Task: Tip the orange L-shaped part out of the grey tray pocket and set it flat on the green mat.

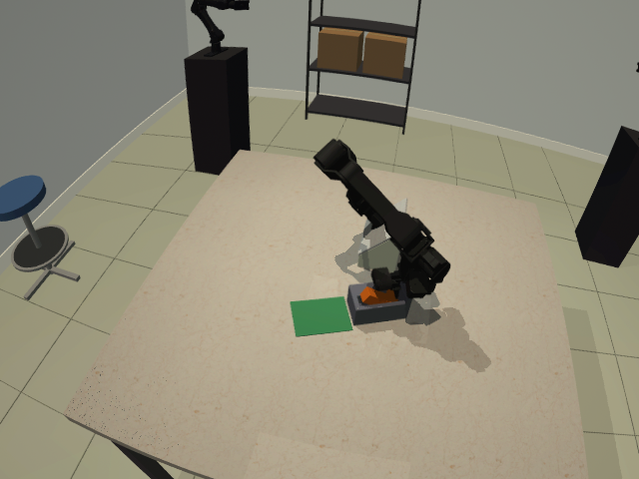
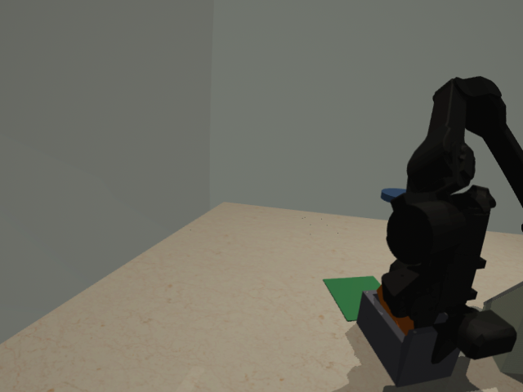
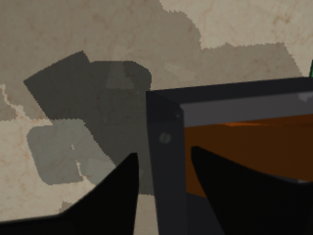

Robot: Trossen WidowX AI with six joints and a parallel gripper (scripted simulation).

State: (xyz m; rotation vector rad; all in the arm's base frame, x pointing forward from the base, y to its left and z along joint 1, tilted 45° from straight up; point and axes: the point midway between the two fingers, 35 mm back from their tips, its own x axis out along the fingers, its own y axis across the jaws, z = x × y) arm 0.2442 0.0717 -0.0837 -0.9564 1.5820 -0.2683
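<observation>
Right now the orange L-shaped part is 2 cm ahead of my gripper tip and 5 cm to the right of it. Round my gripper tip: green mat (9 cm ahead, 20 cm to the right, 6 cm below).
</observation>
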